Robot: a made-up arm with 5 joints.
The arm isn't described. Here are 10 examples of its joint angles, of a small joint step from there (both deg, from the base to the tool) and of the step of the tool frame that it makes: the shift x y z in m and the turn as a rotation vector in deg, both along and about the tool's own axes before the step.
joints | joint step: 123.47 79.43 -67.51 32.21 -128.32 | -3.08 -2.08 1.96 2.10 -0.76
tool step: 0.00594 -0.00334 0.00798 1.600 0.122 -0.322
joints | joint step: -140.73 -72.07 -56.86 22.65 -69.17 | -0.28 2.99 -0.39 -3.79 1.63
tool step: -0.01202 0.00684 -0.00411 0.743 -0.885 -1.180
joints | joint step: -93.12 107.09 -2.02 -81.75 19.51 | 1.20 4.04 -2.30 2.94 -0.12
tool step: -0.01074 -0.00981 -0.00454 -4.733 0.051 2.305
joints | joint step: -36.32 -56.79 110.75 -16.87 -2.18 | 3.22 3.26 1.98 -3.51 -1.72
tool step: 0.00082 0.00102 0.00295 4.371 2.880 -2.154
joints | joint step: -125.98 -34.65 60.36 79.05 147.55 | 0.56 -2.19 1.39 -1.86 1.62
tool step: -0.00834 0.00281 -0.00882 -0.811 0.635 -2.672
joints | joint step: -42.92 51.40 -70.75 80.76 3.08 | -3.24 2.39 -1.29 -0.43 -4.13
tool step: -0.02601 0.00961 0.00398 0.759 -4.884 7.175
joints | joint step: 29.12 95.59 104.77 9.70 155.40 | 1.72 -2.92 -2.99 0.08 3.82
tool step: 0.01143 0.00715 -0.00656 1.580 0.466 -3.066
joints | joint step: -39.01 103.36 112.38 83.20 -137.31 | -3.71 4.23 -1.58 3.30 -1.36
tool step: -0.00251 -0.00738 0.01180 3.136 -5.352 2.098
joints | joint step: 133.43 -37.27 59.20 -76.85 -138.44 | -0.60 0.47 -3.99 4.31 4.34
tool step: 0.01088 0.01027 0.00600 1.505 6.949 -4.093
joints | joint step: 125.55 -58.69 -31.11 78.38 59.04 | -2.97 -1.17 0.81 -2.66 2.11
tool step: 0.00794 0.01625 -0.00661 -2.510 4.194 -3.321
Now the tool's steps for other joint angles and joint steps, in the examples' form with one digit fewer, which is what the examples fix.
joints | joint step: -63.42 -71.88 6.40 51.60 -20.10 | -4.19 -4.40 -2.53 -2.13 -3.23
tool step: 0.0113 0.0043 -0.0235 -0.22 2.14 1.63
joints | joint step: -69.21 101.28 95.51 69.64 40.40 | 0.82 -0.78 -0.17 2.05 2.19
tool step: -0.0024 -0.0019 0.0014 -1.73 -0.92 -3.08
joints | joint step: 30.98 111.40 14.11 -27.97 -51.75 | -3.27 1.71 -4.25 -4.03 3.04
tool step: -0.0214 0.0172 0.0180 7.06 7.00 -4.83
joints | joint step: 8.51 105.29 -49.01 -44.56 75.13 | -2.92 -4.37 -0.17 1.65 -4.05
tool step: -0.0185 -0.0107 -0.0064 -0.17 1.20 1.30
